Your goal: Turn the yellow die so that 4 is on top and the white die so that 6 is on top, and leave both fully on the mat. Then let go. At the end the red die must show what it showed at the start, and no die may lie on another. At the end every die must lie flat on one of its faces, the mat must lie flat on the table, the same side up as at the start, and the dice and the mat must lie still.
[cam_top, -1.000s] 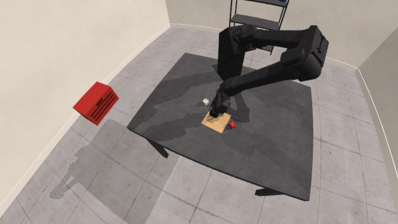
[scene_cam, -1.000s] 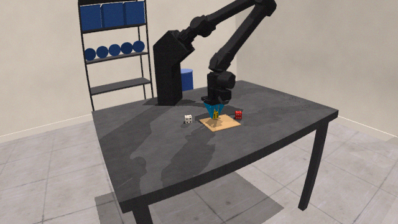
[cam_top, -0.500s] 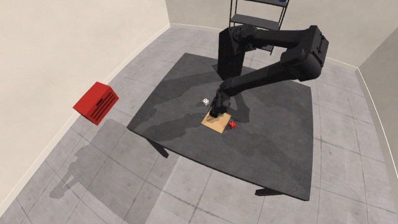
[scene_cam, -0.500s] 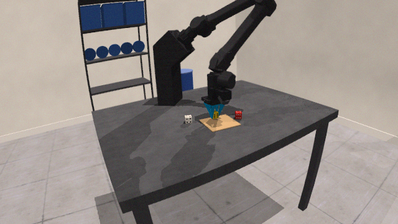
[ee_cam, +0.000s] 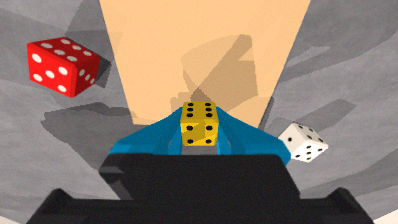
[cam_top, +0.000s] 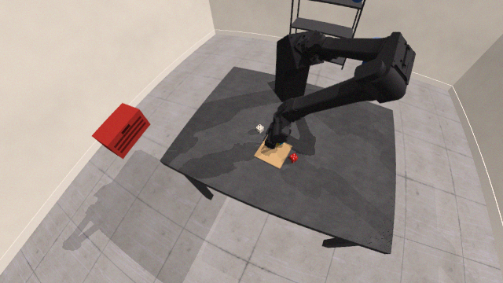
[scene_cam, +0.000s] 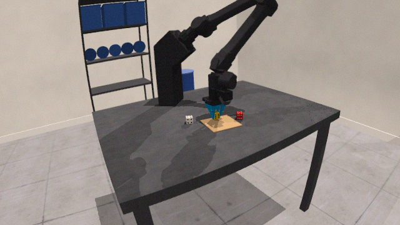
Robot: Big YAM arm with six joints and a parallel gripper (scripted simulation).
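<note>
Right now my hand is right at the yellow die. From my hand the other things lie so: tan mat: 40 mm ahead, 10 mm to the left, 20 mm below; then red die: 20 mm ahead, 110 mm to the left; then white die: 10 mm behind, 120 mm to the right.
</note>
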